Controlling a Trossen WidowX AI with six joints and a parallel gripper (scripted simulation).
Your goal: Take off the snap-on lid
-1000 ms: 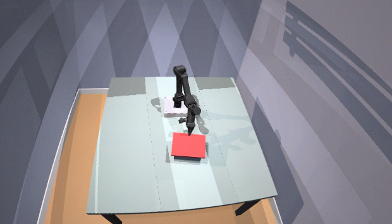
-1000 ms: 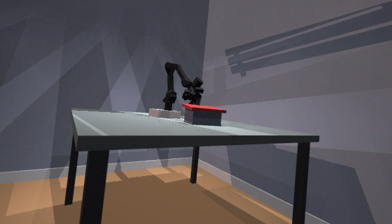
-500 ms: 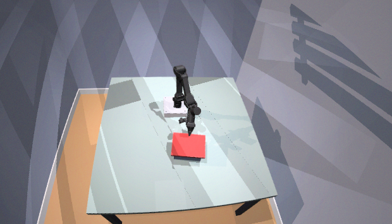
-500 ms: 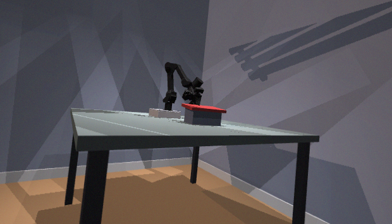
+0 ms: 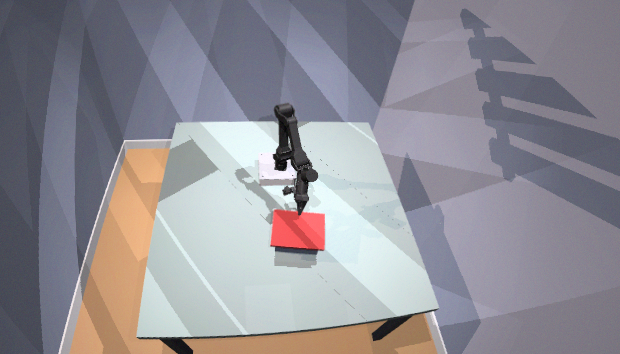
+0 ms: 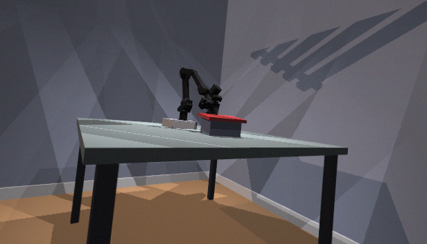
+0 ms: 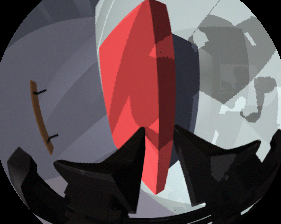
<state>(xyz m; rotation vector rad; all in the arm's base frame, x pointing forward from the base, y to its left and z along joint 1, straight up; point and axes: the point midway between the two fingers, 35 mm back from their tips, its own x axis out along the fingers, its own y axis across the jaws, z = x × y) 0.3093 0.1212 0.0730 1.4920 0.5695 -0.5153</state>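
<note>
My gripper tip is now 8 cm short of the red lid. Round my gripper tip: grey storage box (7 cm ahead, 6 cm below).
</note>
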